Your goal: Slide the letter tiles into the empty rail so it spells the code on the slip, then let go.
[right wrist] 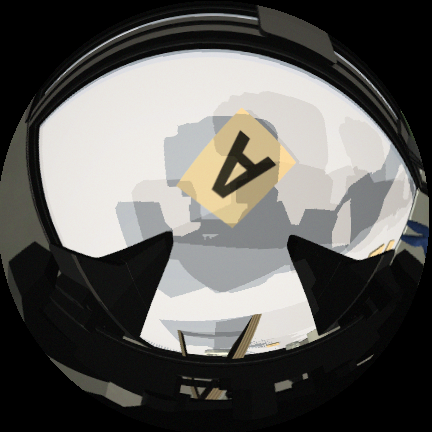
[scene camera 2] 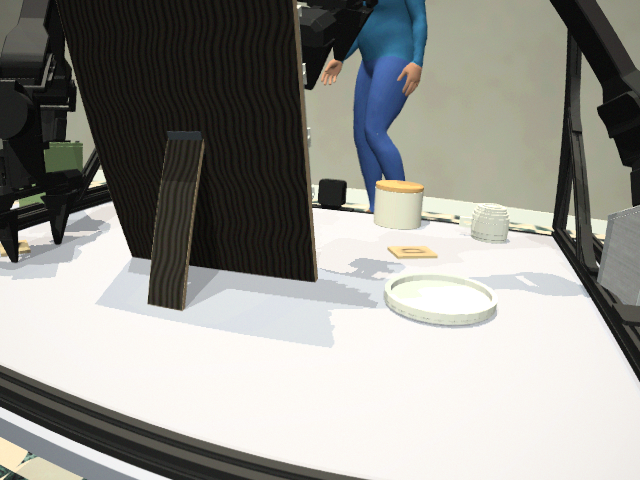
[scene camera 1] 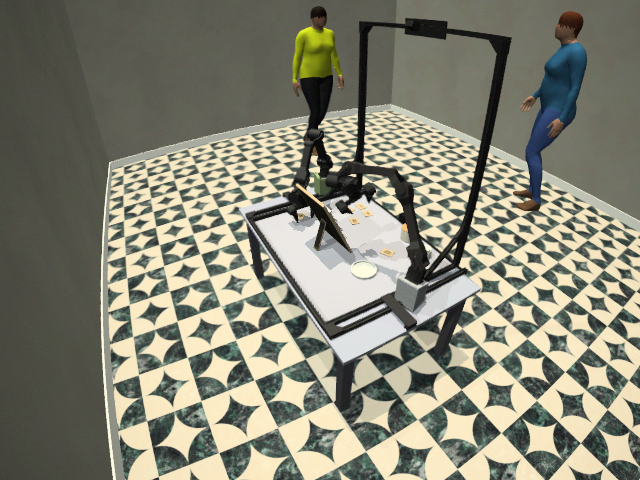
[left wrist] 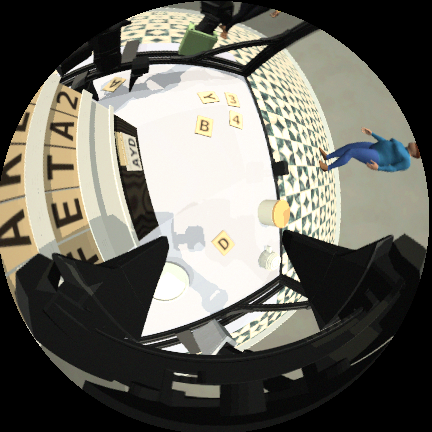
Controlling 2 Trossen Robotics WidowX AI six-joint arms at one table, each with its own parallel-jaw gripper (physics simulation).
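Places are measured from the left arm's base along level axes (x ahead, y left, z up), in millimetres.
Pixels of known places: left gripper, fingertip midpoint: (scene camera 2: 324, 73) (scene camera 1: 360, 208) (left wrist: 226, 239); right gripper, fingertip midpoint: (right wrist: 232, 239) (scene camera 2: 37, 253) (scene camera 1: 304, 220) (left wrist: 113, 94); left arm's base, origin of the base link: (scene camera 1: 413, 279) (left wrist: 223, 351); right arm's base, origin of the base link: (scene camera 2: 49, 142) (scene camera 1: 324, 175) (left wrist: 203, 29).
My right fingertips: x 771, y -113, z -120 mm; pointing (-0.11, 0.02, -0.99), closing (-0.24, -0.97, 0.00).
Observation:
For each thing: its top centre in the pictures, then the offset to it from my right fingertips. "spot": a spot on its surface instead.
- Tile A, middle of its top: (right wrist: 237, 170) (scene camera 2: 14, 246) (left wrist: 113, 83) (scene camera 1: 300, 215) 48 mm ahead, 10 mm right, 4 mm up
- B, middle of its top: (left wrist: 204, 125) 208 mm back, 183 mm right, 4 mm up
- D, middle of its top: (scene camera 2: 412, 250) (left wrist: 223, 243) (scene camera 1: 387, 252) 509 mm back, 84 mm right, 4 mm up
- slip, middle of its top: (left wrist: 128, 146) 214 mm back, 10 mm left, 64 mm up
- pale rail, middle of its top: (left wrist: 91, 162) 249 mm back, 59 mm left, 161 mm up
- tilted board, surface spot: (scene camera 2: 248, 155) spot: 306 mm back, 101 mm left, 142 mm up
- rear leg, surface spot: (scene camera 2: 173, 222) spot: 236 mm back, 117 mm left, 79 mm up
- round pale tray, middle of its top: (scene camera 2: 442, 291) (left wrist: 164, 284) (right wrist: 220, 354) (scene camera 1: 363, 268) 505 mm back, 101 mm left, 15 mm up
- lidded jar, middle of its top: (scene camera 2: 400, 184) (left wrist: 282, 213) (right wrist: 320, 343) (scene camera 1: 409, 227) 515 mm back, 260 mm right, 68 mm up
- small ribbed pot, middle of its top: (scene camera 2: 486, 204) (left wrist: 275, 260) (right wrist: 294, 352) 650 mm back, 196 mm right, 55 mm up
Tile A (scene camera 1: 301, 217) (left wrist: 114, 84) (right wrist: 240, 167) lies flat behind the board's left side. My right gripper (scene camera 2: 36, 252) (right wrist: 232, 239) is open and empty, low beside tile A. My left gripper (left wrist: 226, 239) is open and empty, in front of the board's letter side. In the left wrist view, tiles Y (left wrist: 207, 96), 3 (left wrist: 232, 99), B (left wrist: 204, 126) and 4 (left wrist: 236, 120) lie grouped; D (left wrist: 223, 243) (scene camera 1: 387, 252) (scene camera 2: 412, 252) lies apart. The slip (left wrist: 132, 152) shows "AYD". A pale rail (left wrist: 102, 175) without visible tiles runs beside filled rows.
The tilted board (scene camera 2: 248, 155) stands mid-table on a rear leg (scene camera 2: 173, 222). A round pale tray (scene camera 1: 363, 269) (scene camera 2: 439, 299), a lidded jar (scene camera 2: 398, 206) (left wrist: 272, 213) and a small ribbed pot (scene camera 2: 490, 223) stand to the right. Black frame bars edge the table.

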